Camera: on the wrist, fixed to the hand. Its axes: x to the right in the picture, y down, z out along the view.
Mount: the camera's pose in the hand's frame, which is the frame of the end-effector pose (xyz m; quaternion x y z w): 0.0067 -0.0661 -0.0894 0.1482 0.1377 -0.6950 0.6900
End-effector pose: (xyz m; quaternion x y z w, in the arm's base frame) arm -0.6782 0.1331 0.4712 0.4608 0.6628 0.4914 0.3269
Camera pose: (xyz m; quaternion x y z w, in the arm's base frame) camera -0.7790 0.1019 0.4355 -0.1619 0.8954 0.0771 0.4075
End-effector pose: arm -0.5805 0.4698 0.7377 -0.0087 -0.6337 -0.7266 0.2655
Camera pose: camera -0.5835 0.3883 0.6619 -0.5738 0.5144 0.5931 0.2332
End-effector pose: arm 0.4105 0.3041 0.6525 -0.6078 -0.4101 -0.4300 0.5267
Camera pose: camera 0.3415 0.2228 0.6846 0.0029 -0.6966 -0.6857 0.2111
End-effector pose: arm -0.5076 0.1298 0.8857 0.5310 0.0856 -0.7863 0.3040
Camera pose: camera -0.4769 0.2210 0.8296 -0.4602 -0.3534 0.6934 0.4272
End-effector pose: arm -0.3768 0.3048 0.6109 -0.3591 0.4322 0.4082 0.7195
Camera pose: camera -0.3449 0.2019 0.5827 -0.4977 0.2082 -0.3319 0.7738
